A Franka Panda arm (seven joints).
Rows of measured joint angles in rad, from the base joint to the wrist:
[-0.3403 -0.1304 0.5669 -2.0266 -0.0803 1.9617 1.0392]
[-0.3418 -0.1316 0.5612 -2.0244 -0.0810 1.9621 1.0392]
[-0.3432 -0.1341 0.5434 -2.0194 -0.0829 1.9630 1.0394]
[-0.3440 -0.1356 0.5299 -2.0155 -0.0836 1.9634 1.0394]
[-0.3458 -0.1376 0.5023 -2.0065 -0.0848 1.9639 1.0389]
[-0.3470 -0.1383 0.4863 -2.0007 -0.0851 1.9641 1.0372]
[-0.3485 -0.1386 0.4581 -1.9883 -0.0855 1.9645 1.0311]
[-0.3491 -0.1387 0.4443 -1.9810 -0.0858 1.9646 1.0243]
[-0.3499 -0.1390 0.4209 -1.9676 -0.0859 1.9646 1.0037]
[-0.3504 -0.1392 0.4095 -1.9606 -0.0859 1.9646 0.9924]
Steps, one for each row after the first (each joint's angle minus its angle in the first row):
[-0.0015 -0.0012 -0.0057 0.0022 -0.0007 0.0004 0.0000]
[-0.0029 -0.0037 -0.0235 0.0072 -0.0026 0.0013 0.0002]
[-0.0037 -0.0052 -0.0370 0.0111 -0.0033 0.0017 0.0002]
[-0.0055 -0.0072 -0.0646 0.0201 -0.0045 0.0022 -0.0003]
[-0.0067 -0.0079 -0.0806 0.0259 -0.0048 0.0024 -0.0020]
[-0.0082 -0.0082 -0.1088 0.0383 -0.0052 0.0028 -0.0081]
[-0.0088 -0.0083 -0.1226 0.0456 -0.0055 0.0029 -0.0149]
[-0.0096 -0.0086 -0.1460 0.0590 -0.0056 0.0029 -0.0355]
[-0.0101 -0.0088 -0.1574 0.0660 -0.0056 0.0029 -0.0468]

